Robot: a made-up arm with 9 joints. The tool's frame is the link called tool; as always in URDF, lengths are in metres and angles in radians. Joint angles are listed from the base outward.
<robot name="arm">
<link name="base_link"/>
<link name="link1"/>
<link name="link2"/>
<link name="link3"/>
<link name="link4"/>
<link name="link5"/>
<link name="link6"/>
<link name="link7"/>
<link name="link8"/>
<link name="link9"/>
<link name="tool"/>
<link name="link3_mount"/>
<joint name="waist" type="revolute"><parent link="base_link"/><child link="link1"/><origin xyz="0.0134 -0.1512 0.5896" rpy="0 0 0"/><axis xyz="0 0 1"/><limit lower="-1.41" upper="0.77"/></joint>
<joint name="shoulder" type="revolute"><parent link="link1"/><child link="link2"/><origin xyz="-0.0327 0.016 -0.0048" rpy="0 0 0"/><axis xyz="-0.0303 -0.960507 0.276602"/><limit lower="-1.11" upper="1.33"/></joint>
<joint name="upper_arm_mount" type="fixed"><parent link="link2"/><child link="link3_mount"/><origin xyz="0.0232 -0.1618 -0.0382" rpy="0 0 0"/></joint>
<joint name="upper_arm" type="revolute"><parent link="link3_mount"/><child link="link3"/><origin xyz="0.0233 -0.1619 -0.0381" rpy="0 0 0"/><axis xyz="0 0 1"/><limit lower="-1.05" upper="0.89"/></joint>
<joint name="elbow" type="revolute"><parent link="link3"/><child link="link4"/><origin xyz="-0.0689 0.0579 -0.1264" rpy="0 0 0"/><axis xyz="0.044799 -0.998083 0.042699"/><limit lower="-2.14" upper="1.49"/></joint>
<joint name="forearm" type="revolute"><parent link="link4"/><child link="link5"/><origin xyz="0.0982 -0.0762 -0.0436" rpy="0 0 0"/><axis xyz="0 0 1"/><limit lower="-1.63" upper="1.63"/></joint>
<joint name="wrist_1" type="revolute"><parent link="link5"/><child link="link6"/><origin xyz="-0.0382 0.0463 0.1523" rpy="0 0 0"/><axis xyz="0 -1 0"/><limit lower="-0.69" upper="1.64"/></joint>
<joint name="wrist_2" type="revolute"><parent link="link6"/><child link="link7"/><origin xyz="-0.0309 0.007 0.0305" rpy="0 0 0"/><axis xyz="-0.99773 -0.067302 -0.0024"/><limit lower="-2.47" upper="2.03"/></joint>
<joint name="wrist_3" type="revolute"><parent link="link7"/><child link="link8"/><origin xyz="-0.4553 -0.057 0.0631" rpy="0 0 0"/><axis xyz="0 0 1"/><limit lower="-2.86" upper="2.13"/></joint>
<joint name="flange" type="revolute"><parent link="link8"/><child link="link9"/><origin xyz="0.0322 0.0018 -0.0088" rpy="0 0 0"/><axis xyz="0 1 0"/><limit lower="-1.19" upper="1.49"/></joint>
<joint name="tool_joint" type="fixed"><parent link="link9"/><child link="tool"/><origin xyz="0.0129 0.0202 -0.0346" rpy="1.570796 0 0"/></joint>
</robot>
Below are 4 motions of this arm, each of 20 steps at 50 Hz.
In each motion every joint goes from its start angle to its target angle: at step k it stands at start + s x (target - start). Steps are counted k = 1, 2, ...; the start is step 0. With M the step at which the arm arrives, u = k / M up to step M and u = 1 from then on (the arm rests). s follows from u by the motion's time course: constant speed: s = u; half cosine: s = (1 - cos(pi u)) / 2; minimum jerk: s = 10 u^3 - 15 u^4 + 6 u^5.
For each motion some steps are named. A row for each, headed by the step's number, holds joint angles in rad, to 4 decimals.
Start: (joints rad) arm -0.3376 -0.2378 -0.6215 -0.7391 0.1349 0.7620 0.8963 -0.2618 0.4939
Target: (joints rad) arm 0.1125 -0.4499 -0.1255 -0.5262 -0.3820 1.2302 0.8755 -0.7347 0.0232
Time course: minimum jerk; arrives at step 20
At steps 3, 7, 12, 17, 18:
3: -0.3256 -0.2434 -0.6083 -0.7334 0.1211 0.7745 0.8957 -0.2744 0.4814
7: -0.2318 -0.2877 -0.5049 -0.6890 0.0133 0.8721 0.8914 -0.3730 0.3832
12: -0.0304 -0.3826 -0.2830 -0.5938 -0.2179 1.0816 0.8821 -0.5846 0.1726
17: 0.1005 -0.4443 -0.1387 -0.5319 -0.3682 1.2177 0.8761 -0.7221 0.0357
18: 0.1086 -0.4481 -0.1297 -0.5280 -0.3776 1.2262 0.8757 -0.7307 0.0272

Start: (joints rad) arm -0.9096 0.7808 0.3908 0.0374 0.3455 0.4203 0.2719 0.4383 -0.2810
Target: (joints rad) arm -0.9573 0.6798 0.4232 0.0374 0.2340 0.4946 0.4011 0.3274 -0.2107
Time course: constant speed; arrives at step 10
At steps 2, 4, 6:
2: -0.9191 0.7606 0.3973 0.0374 0.3232 0.4352 0.2977 0.4161 -0.2669
4: -0.9287 0.7404 0.4038 0.0374 0.3009 0.4500 0.3236 0.3939 -0.2529
6: -0.9382 0.7202 0.4102 0.0374 0.2786 0.4649 0.3494 0.3718 -0.2388

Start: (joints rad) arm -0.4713 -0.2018 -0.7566 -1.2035 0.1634 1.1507 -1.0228 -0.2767 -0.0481
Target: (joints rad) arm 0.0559 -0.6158 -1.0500 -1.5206 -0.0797 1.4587 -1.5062 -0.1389 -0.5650
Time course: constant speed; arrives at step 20
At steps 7, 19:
7: -0.2868 -0.3467 -0.8593 -1.3145 0.0783 1.2585 -1.1920 -0.2285 -0.2290
19: 0.0295 -0.5951 -1.0353 -1.5047 -0.0675 1.4433 -1.4820 -0.1458 -0.5392

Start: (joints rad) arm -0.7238 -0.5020 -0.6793 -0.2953 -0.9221 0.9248 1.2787 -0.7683 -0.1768
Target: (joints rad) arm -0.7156 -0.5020 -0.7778 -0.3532 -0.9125 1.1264 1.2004 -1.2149 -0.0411
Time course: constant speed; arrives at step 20
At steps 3, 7, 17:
3: -0.7226 -0.5020 -0.6941 -0.3040 -0.9207 0.9550 1.2670 -0.8353 -0.1564
7: -0.7209 -0.5020 -0.7138 -0.3156 -0.9187 0.9954 1.2513 -0.9246 -0.1293
17: -0.7168 -0.5020 -0.7630 -0.3445 -0.9139 1.0962 1.2121 -1.1479 -0.0615

